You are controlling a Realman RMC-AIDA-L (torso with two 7-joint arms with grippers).
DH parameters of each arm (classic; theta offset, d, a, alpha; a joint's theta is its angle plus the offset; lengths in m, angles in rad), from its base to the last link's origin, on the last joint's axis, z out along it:
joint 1: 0 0.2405 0 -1.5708
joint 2: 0 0 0 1.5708
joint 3: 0 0.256 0 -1.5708
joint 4: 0 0 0 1.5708
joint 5: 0 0.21 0 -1.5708
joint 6: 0 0 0 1.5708
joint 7: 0 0.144 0 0
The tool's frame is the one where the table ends.
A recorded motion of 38 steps. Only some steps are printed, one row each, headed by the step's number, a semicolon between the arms.
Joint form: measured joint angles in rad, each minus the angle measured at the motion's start. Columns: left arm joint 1, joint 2, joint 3, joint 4, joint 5, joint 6, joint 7; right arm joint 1, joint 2, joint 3, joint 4, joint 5, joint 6, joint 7.
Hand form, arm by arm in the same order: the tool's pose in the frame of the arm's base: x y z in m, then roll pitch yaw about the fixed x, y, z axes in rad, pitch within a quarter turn. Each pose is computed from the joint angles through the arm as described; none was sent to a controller.
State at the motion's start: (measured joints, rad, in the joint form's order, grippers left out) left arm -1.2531 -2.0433 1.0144 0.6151 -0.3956 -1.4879 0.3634; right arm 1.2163 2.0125 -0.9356 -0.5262 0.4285 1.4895 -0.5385
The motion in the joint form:
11: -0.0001 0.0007 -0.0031 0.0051 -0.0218 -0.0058 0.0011; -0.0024 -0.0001 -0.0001 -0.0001 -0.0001 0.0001 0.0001
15: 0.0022 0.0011 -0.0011 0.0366 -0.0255 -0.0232 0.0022; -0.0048 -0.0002 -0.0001 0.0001 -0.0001 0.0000 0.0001
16: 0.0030 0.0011 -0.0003 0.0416 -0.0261 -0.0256 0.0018; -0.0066 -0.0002 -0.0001 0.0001 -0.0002 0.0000 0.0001
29: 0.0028 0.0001 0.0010 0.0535 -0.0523 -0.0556 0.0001; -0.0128 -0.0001 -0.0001 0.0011 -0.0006 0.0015 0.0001
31: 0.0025 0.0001 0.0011 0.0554 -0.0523 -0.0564 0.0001; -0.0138 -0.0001 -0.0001 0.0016 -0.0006 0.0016 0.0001
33: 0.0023 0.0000 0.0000 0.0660 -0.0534 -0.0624 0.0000; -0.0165 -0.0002 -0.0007 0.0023 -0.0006 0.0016 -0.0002
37: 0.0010 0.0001 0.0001 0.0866 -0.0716 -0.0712 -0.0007; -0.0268 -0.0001 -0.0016 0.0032 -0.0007 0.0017 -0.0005
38: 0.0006 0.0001 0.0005 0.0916 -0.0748 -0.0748 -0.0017; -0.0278 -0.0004 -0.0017 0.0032 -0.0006 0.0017 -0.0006
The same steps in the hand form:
11: -0.0903 0.4325 -0.0260 -2.7343 0.1770 1.0041; 0.1228 0.4271 -0.0231 -2.8147 -0.2183 -0.9709
15: -0.0854 0.4331 -0.0219 -2.7361 0.1723 0.9881; 0.1239 0.4268 -0.0231 -2.8146 -0.2183 -0.9734
16: -0.0848 0.4331 -0.0213 -2.7360 0.1714 0.9862; 0.1247 0.4266 -0.0231 -2.8146 -0.2184 -0.9752
29: -0.0802 0.4289 -0.0217 -2.7674 0.1817 0.9867; 0.1275 0.4255 -0.0232 -2.8153 -0.2205 -0.9825
31: -0.0797 0.4290 -0.0214 -2.7672 0.1812 0.9852; 0.1281 0.4253 -0.0233 -2.8155 -0.2209 -0.9839
33: -0.0777 0.4292 -0.0201 -2.7688 0.1787 0.9798; 0.1294 0.4248 -0.0233 -2.8153 -0.2218 -0.9866
37: -0.0712 0.4293 -0.0183 -2.7846 0.1670 0.9651; 0.1339 0.4233 -0.0235 -2.8152 -0.2233 -0.9970
38: -0.0698 0.4291 -0.0178 -2.7874 0.1659 0.9627; 0.1344 0.4232 -0.0234 -2.8150 -0.2232 -0.9979

